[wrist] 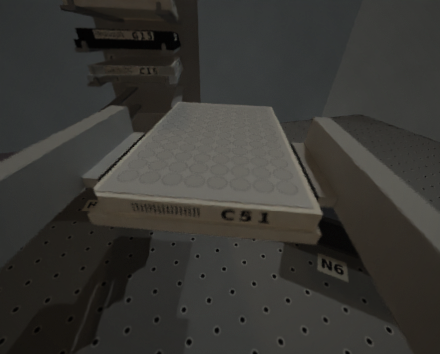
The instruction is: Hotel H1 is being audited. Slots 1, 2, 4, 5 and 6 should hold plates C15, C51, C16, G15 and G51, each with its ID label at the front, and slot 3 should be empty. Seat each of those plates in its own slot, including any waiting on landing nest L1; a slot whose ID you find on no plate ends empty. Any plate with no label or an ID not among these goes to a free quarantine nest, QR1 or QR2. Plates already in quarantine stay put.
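Places are measured from the arm's base along level axes (x ahead, y left, z up), in millimetres.
Pixels of known places: gripper, fingertip midpoint: [217,129].
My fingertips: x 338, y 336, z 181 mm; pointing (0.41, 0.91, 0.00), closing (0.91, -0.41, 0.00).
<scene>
For each thing: its top centre in the pictures, then the offset to it from my fingertips. "pt": a spot on its surface instead. Level surfaces: height alone.
- plate C51 at its top centre: [217,131] dx +3, dy +6, dz -4 mm
- hotel at a spot on its surface: [190,60] pt dx +35, dy +242, dz +13 mm
- black plate labelled G15 at its top centre: [138,31] dx -33, dy +190, dz +46 mm
- pale plate labelled C15 at its top centre: [144,60] dx -33, dy +190, dz +18 mm
- tag reading N6 at its top centre: [332,266] dx +134, dy -35, dz -168 mm
- tag at a spot on its surface: [93,206] pt dx -61, dy -32, dz -12 mm
- perforated deck at its surface level: dz -168 mm
My gripper [217,129] is shut on plate C51 [220,155], a pale plate with round wells, held level between the two fingers. Its barcode and ID label C51 face the camera at the front. The hotel [190,60] stands at the upper left, beyond the held plate. In it a black plate labelled G15 [112,36] sits near the top, and a pale plate labelled C15 [120,70] sits on the level below. A pale shelf or plate, cut off by the view's top edge, shows above G15. The hotel's lower levels are partly hidden behind the left finger and the held plate.
A tag reading N6 [332,267] lies at the lower right beside a dark nest, mostly hidden under the plate and right finger. Another tag [91,205] shows partly at the left. The perforated deck [220,300] spreads below, with shadows on it. Grey walls stand behind.
</scene>
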